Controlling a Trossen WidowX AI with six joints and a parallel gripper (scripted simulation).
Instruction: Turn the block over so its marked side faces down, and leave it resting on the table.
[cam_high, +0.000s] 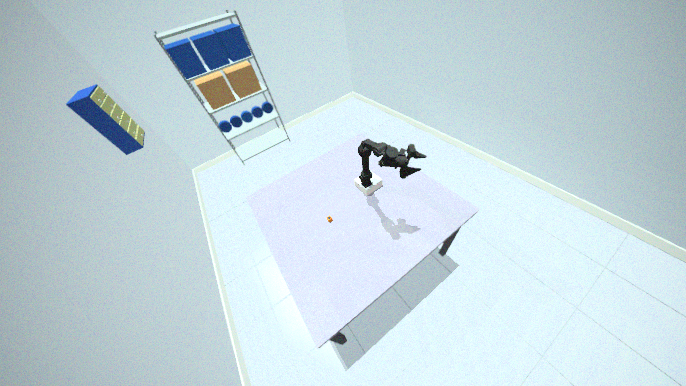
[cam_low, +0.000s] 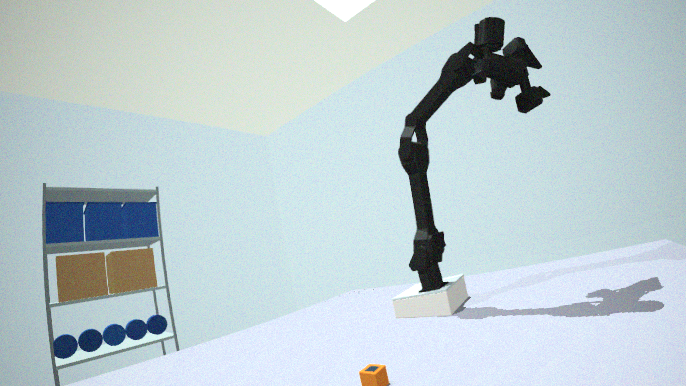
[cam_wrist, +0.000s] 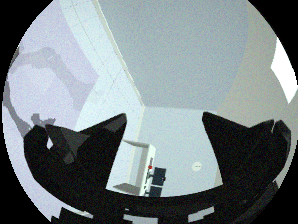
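Now: gripper tip 500 mm short of the block, 320 mm to the left of it and 480 mm above it.
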